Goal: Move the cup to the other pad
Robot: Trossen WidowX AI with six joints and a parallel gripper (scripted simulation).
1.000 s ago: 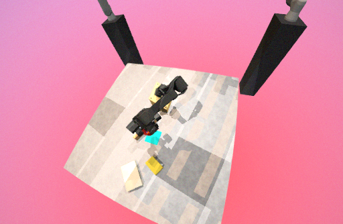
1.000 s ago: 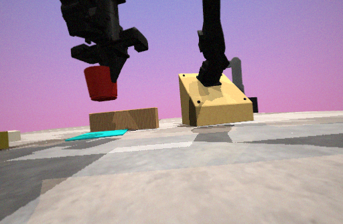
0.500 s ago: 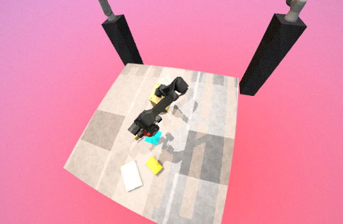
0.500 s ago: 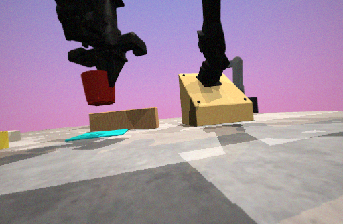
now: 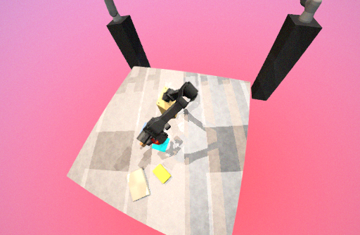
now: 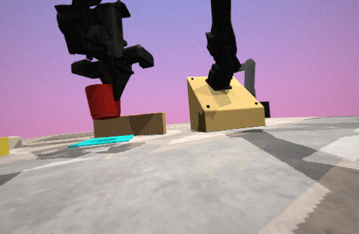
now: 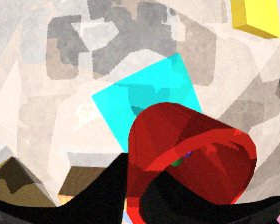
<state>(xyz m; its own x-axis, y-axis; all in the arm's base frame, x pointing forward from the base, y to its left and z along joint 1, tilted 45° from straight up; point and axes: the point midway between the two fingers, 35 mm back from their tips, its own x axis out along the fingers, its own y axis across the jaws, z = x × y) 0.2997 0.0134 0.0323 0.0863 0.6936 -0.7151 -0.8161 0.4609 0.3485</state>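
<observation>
My gripper tip is 2 cm short of the cyan pad, 2 cm to the left of it and 10 cm above it. The rest, counted from my gripper tip: pale blue pad (6 cm behind, 16 cm to the right, 10 cm below); red cup (2 cm ahead, 2 cm to the right); wooden bar (2 cm behind, 9 cm to the right, 7 cm below).
</observation>
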